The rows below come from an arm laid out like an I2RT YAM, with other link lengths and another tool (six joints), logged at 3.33 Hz.
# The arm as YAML. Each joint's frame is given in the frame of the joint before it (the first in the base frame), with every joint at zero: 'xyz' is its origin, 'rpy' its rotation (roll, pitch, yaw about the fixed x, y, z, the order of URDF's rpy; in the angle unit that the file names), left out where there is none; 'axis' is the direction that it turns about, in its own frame. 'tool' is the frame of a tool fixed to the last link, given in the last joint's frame.
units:
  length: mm
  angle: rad
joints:
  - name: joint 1
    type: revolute
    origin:
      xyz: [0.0, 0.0, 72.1]
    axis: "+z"
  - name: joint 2
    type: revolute
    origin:
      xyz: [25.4, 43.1, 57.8]
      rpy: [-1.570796, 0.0, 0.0]
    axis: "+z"
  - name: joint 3
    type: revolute
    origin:
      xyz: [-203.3, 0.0, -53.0]
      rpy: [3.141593, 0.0, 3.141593]
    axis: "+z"
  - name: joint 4
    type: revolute
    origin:
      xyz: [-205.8, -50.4, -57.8]
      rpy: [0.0, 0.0, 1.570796]
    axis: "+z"
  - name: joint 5
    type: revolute
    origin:
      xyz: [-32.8, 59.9, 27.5]
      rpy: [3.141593, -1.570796, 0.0]
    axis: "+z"
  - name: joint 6
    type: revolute
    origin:
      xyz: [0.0, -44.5, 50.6]
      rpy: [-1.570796, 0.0, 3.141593]
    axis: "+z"
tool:
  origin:
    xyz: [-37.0, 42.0, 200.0]
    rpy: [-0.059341, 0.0, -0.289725]
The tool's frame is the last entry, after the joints.
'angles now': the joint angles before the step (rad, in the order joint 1, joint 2, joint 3, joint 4, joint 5, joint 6). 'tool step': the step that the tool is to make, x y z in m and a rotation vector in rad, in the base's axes. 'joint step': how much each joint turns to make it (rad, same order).
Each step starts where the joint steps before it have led.
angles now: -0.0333, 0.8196, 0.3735, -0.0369, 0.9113, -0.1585
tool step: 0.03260, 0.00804, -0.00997, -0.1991, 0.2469, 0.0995
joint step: -0.0169, 0.1555, -0.0489, 0.2706, -0.0139, -0.3872
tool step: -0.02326, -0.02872, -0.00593, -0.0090, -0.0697, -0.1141
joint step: -0.0875, 0.0737, -0.0757, 0.2095, 0.0256, 0.0127
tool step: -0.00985, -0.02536, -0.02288, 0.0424, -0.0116, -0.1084
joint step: -0.0680, 0.2135, 0.0447, 0.0975, 0.0206, 0.0939
